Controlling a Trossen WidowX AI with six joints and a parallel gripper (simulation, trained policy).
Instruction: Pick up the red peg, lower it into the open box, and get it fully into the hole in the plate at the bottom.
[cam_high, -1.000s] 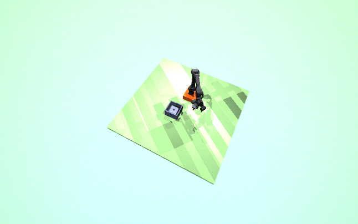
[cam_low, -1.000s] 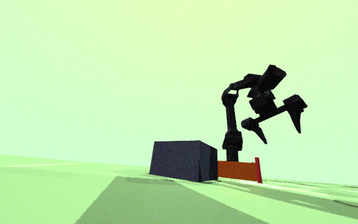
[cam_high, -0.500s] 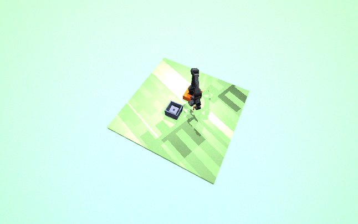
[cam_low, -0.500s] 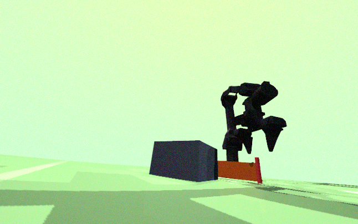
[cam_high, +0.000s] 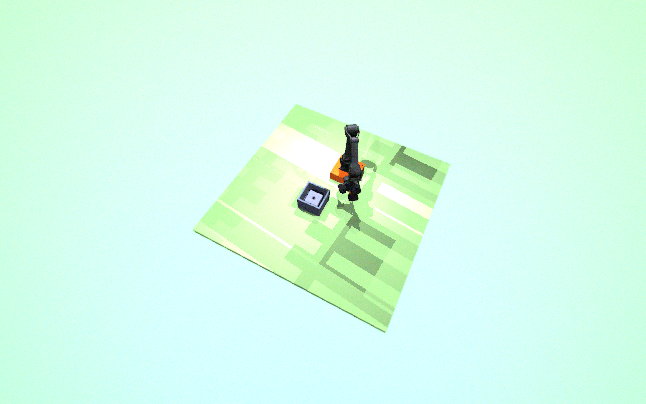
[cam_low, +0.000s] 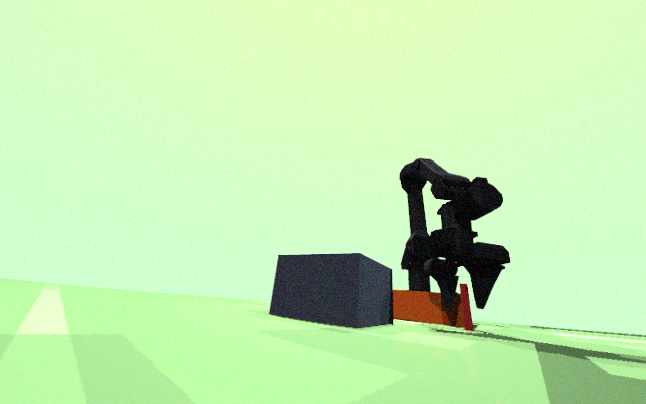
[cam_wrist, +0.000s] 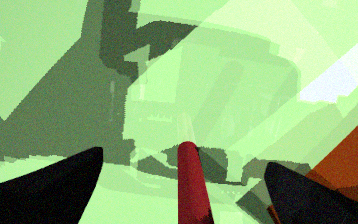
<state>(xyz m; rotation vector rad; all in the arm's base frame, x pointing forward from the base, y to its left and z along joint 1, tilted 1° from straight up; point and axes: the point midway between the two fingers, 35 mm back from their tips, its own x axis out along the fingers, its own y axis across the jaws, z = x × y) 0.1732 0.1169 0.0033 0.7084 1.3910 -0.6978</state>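
My gripper tip is now 10 mm past the red peg. The rest, counted from my gripper tip: pale plate 140 mm ahead, 190 mm to the right, 10 mm above; then dark box 140 mm ahead, 190 mm to the right, 10 mm below.
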